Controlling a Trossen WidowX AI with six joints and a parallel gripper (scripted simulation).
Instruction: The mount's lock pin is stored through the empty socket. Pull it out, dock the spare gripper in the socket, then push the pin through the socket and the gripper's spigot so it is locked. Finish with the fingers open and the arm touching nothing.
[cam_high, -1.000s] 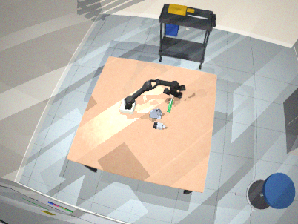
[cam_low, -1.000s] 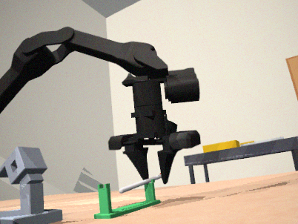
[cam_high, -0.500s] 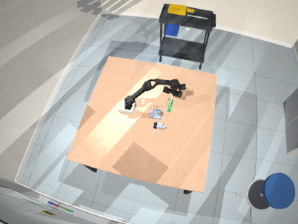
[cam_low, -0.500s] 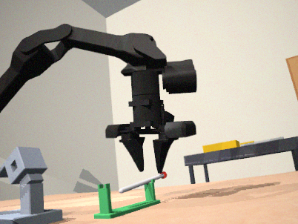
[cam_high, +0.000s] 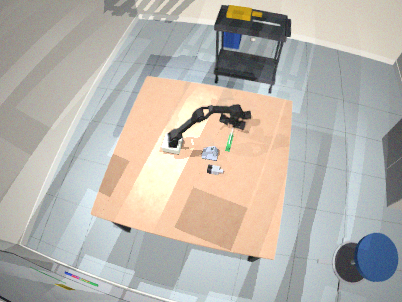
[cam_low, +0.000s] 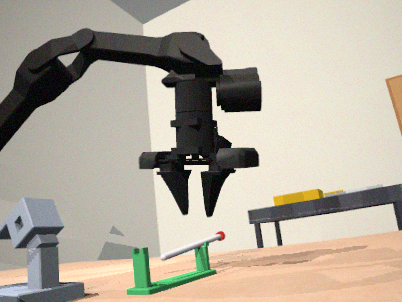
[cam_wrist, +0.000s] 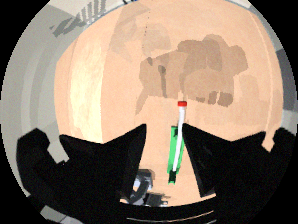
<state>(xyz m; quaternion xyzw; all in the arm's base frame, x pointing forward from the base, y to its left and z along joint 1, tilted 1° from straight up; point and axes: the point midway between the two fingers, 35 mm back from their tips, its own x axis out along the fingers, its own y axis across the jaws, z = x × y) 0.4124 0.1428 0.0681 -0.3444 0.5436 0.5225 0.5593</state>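
My gripper tip is now 100 mm to the left of the green cradle and 60 mm above it. From my gripper tip the other things lie so: spare gripper (330 mm to the right, 100 mm behind, 60 mm below); socket (200 mm to the right, 130 mm behind, 30 mm below).
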